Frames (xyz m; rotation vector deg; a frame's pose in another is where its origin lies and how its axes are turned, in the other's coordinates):
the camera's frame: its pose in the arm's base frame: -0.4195 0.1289 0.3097 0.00 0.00 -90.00
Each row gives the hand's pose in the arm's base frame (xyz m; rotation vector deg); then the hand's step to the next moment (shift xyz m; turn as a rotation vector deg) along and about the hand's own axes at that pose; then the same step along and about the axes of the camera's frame.
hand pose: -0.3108 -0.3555 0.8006 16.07 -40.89 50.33
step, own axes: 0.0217 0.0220 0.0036 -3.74 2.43 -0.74
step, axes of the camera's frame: -0.0249 -0.0095 0.0160 0.38 -3.17 -3.20
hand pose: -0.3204 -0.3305 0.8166 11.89 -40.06 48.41
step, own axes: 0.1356 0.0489 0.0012 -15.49 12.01 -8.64
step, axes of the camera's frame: -0.1151 0.0251 0.0831 -2.14 -11.87 -17.70
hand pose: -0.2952 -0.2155 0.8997 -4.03 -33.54 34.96
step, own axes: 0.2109 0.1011 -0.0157 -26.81 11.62 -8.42
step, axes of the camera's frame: -0.2027 0.0958 0.0685 4.54 -19.30 -23.05
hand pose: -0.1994 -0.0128 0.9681 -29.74 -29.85 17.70
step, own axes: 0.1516 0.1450 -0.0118 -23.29 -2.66 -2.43
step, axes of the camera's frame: -0.1768 0.1100 -0.0280 12.59 -17.52 -9.48
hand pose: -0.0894 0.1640 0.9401 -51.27 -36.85 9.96
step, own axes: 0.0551 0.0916 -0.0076 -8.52 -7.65 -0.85
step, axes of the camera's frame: -0.0742 0.0595 -0.0494 8.76 -7.23 1.70
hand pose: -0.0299 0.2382 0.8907 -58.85 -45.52 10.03
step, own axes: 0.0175 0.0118 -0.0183 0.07 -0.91 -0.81
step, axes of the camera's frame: -0.0019 0.0273 -0.0057 1.01 0.38 0.56
